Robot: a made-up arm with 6 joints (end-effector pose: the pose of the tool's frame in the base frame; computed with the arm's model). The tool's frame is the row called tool. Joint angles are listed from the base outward.
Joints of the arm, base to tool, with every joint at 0 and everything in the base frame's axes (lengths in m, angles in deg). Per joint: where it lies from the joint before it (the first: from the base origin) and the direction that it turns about. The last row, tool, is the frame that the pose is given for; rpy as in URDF.
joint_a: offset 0 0 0.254 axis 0 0 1
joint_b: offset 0 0 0 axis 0 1 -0.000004
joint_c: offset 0.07 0 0.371 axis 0 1 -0.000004
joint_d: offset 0.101 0 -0.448 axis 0 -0.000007 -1
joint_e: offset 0 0 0 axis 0 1 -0.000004
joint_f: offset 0.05 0 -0.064 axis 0 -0.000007 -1
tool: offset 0 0 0 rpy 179.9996 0 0
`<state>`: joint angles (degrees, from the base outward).
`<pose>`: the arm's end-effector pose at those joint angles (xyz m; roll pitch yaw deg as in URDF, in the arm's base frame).
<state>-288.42 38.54 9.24 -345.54 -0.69 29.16</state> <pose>0.0146 0.0037 0.0457 143.32 31.94 17.20</pose>
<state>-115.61 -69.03 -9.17 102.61 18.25 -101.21</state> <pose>-0.1155 -0.1791 0.4379 -149.10 -81.47 -128.85</pose>
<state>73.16 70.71 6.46 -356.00 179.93 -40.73</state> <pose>-0.0004 0.0107 0.1754 71.97 -43.83 175.86</pose>
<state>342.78 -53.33 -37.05 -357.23 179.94 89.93</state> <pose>0.1229 -0.0356 0.5852 90.44 2.84 -107.20</pose>
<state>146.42 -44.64 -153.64 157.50 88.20 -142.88</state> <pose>0.4186 -0.3066 0.9922 118.30 56.77 57.33</pose>
